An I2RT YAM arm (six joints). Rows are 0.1 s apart.
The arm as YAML. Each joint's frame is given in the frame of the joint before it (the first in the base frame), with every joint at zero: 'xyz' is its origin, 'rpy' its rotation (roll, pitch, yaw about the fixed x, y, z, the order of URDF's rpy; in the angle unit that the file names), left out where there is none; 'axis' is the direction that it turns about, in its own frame. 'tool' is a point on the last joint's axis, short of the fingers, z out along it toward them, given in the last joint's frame.
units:
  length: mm
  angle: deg
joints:
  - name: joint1
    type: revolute
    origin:
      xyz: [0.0, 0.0, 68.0]
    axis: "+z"
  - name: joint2
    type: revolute
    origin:
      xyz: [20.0, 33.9, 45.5]
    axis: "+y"
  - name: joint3
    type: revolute
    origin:
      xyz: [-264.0, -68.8, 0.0]
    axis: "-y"
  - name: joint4
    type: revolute
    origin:
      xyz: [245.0, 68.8, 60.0]
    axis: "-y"
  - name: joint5
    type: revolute
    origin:
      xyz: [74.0, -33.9, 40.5]
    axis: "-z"
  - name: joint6
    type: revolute
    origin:
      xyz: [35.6, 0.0, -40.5]
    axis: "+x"
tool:
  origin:
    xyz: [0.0, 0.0, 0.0]
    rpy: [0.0, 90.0, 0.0]
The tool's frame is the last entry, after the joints.
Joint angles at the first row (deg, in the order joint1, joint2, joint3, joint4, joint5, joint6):
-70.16, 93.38, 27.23, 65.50, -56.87, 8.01
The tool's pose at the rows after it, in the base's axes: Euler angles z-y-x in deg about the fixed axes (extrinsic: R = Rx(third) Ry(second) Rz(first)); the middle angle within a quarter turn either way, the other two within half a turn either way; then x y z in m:
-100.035, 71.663, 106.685, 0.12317, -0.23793, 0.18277
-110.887, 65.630, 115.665, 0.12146, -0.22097, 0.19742
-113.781, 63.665, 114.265, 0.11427, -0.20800, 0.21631
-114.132, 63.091, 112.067, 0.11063, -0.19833, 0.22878
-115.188, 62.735, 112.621, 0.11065, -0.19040, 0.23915
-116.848, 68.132, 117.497, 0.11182, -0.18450, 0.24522
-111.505, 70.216, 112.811, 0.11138, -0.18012, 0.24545
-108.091, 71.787, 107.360, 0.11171, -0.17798, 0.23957
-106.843, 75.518, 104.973, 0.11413, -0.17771, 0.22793
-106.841, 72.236, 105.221, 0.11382, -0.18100, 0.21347
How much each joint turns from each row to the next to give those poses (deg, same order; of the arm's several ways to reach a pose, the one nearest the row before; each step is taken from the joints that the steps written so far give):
1.63, -9.06, -2.10, -14.50, 6.25, -8.51
1.73, -10.09, 0.11, -16.32, 6.93, -6.74
-0.15, -7.95, 0.33, -8.13, 1.90, -4.08
0.22, -4.95, 0.20, -3.97, 0.99, -1.50
0.98, -3.53, 1.07, -4.84, 1.25, -0.54
0.27, -1.34, 1.12, -3.31, -5.46, 2.24
0.22, -1.04, -1.62, 3.69, -1.38, 3.22
0.22, 0.40, -2.49, 5.94, -0.94, 0.52
0.26, 2.70, -2.67, 7.43, -3.29, 0.53
-0.11, 2.69, -2.08, 3.81, 3.11, -0.50

